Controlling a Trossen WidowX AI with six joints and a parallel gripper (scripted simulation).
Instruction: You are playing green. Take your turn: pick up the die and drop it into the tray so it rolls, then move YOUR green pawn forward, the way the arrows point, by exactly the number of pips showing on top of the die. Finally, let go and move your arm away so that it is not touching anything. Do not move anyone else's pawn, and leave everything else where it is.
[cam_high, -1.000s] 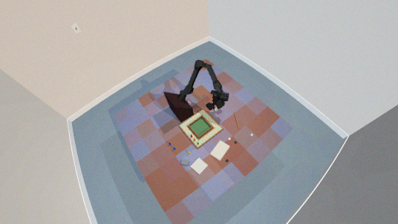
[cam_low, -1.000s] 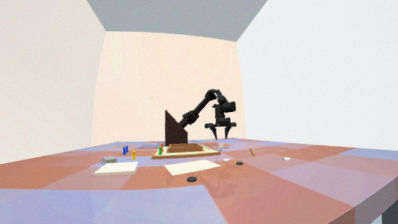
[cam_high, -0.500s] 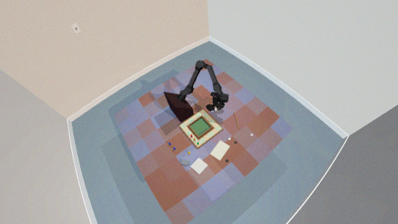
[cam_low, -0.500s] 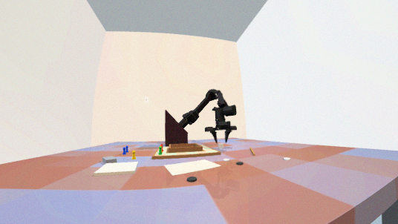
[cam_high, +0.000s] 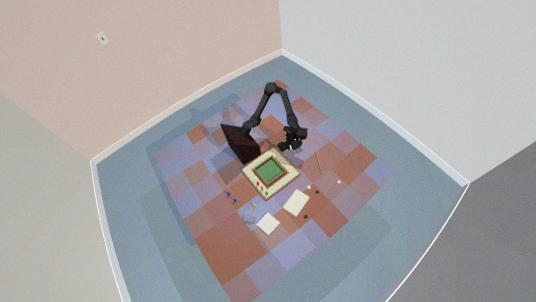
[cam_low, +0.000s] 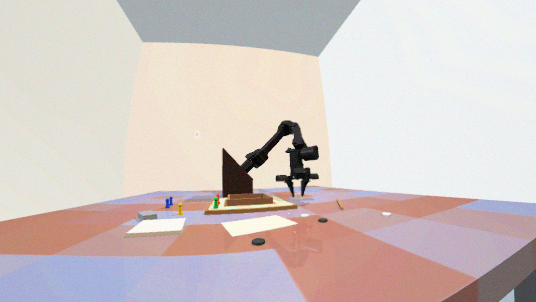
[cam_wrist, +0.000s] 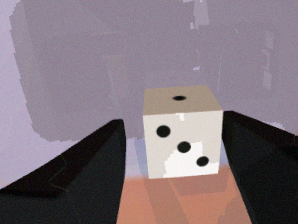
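My gripper tip is 200 mm short of the green pawn, 320 mm to the left of it and 20 mm below it. Round my gripper tip: white die: right at my gripper tip; then thin stick: 200 mm ahead, 90 mm to the left, 10 mm below; then red pawn: 110 mm ahead, 330 mm to the right, 20 mm above.
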